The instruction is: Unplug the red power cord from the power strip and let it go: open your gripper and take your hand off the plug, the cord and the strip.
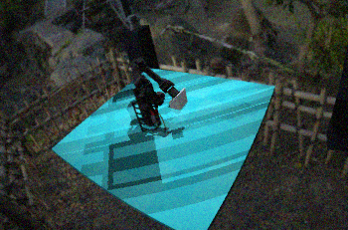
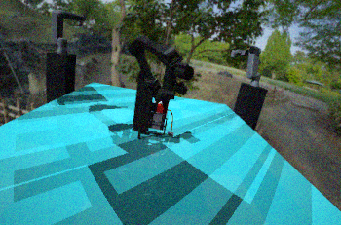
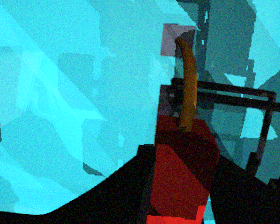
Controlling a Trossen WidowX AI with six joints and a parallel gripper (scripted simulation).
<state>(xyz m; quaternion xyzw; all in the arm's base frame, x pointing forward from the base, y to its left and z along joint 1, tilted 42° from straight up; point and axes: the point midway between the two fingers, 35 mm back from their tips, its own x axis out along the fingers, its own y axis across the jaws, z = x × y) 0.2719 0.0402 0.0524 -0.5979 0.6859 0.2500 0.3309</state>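
The red plug lies 3 cm to the right of my gripper tip. Also, from my gripper tip: grey square: 1 cm ahead, 5 cm to the left, 13 cm below.
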